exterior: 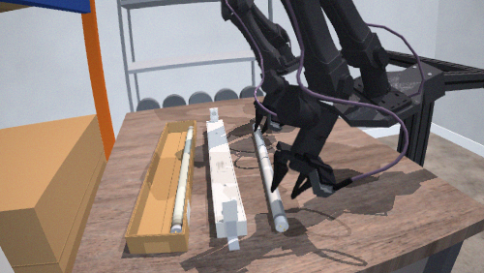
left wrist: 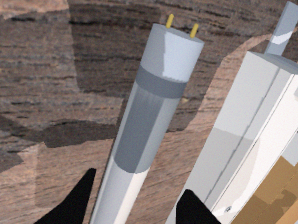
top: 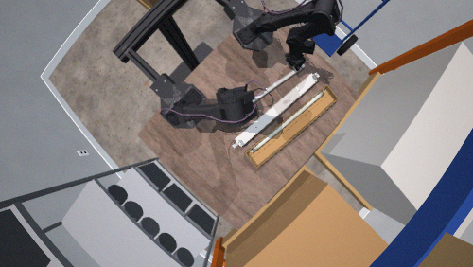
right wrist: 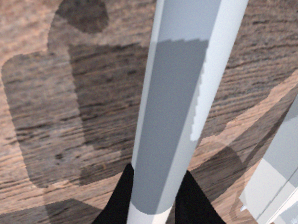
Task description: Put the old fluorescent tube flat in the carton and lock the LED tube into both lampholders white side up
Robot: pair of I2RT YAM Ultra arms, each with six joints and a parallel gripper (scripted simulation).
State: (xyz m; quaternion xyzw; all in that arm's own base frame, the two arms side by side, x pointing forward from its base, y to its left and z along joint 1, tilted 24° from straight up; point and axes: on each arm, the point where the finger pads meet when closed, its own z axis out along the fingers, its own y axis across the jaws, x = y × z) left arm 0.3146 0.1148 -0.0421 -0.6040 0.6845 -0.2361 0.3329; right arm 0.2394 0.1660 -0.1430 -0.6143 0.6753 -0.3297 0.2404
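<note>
The LED tube is 21 cm to the left of my right hand, 5 cm ahead of it and 1 cm below it. The rest, counted from my right hand: old fluorescent tube (27 cm ahead, 17 cm to the left); then carton (31 cm ahead, 16 cm to the left); then grey light fixture (17 cm to the left, 17 cm ahead, 3 cm above).
</note>
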